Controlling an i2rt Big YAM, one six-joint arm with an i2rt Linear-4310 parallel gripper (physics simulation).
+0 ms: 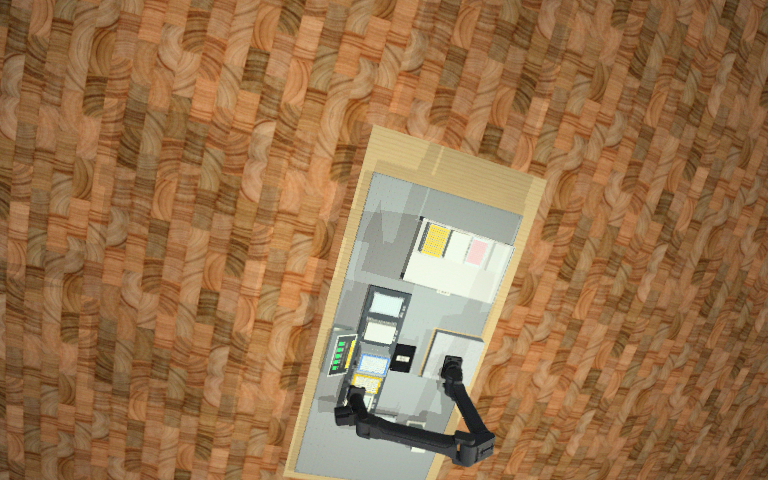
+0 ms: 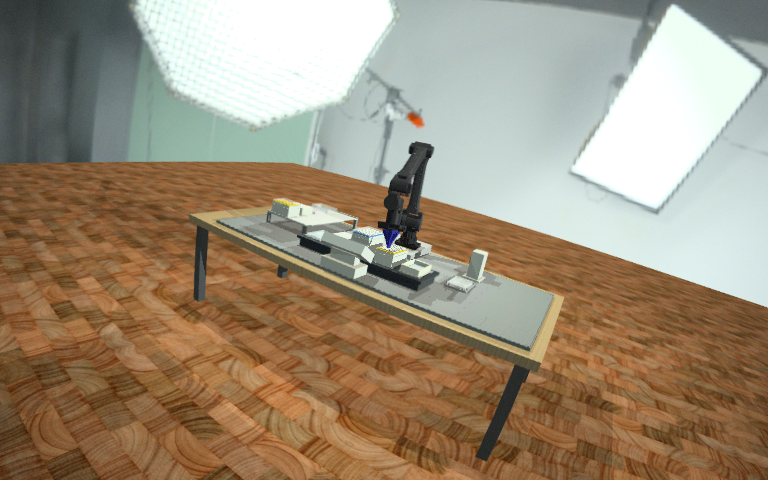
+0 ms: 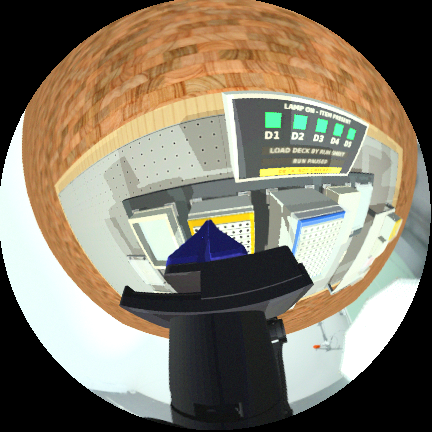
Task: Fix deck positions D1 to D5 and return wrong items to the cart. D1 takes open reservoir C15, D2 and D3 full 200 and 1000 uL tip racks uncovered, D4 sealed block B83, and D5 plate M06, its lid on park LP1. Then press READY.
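Seen in the pictures: gripper, between the fingertips: (image 1: pixel 352 385) (image 2: pixel 388 248) (image 3: pixel 209 223); arm's base, origin of its link: (image 1: pixel 451 366) (image 2: pixel 407 245).
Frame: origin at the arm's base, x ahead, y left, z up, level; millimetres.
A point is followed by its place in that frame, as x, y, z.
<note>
My gripper (image 2: pixel 389 245) {480, 88, 94} (image 3: pixel 209 223) {480, 88, 94} is shut and empty, its blue fingertips low over the yellow-rimmed tip rack (image 1: pixel 368 384) {406, 80, 83} (image 2: pixel 390 259) {483, 109, 53} (image 3: pixel 247 231) {452, 47, 83} at D2. Dark holes show in that rack's top. A pale open-looking reservoir (image 2: pixel 417 267) {404, 203, 31} (image 3: pixel 156 241) {427, 218, 31} stands at D1. The blue-rimmed tip rack (image 1: pixel 373 364) {409, -48, 122} (image 2: pixel 368 235) {474, -11, 118} (image 3: pixel 320 245) {433, -40, 122} is at D3. A white item (image 1: pixel 380 332) {395, -171, 60} at D4 and a pale plate-like item (image 1: pixel 387 304) {384, -295, 33} at D5 follow; their labels are unreadable. The status panel (image 1: pixel 341 355) {550, -56, 92} (image 3: pixel 300 137) {553, -29, 90} shows green D1 to D5 lamps and a yellow strip.
The raised white cart (image 1: pixel 441 277) {168, -453, 31} (image 2: pixel 329 219) {90, -433, 31} holds a yellow rack (image 1: pixel 435 240) {254, -623, 102}, a white item (image 1: pixel 458 246) {140, -610, 73} and a pink-topped item (image 1: pixel 476 251) {43, -597, 48}. A black pad (image 1: pixel 403 350) {251, -51, -21} lies beside the deck. An upright white block (image 2: pixel 477 264) {135, 403, 48} and flat tray (image 2: pixel 459 283) {305, 374, -11} stand beyond D1.
</note>
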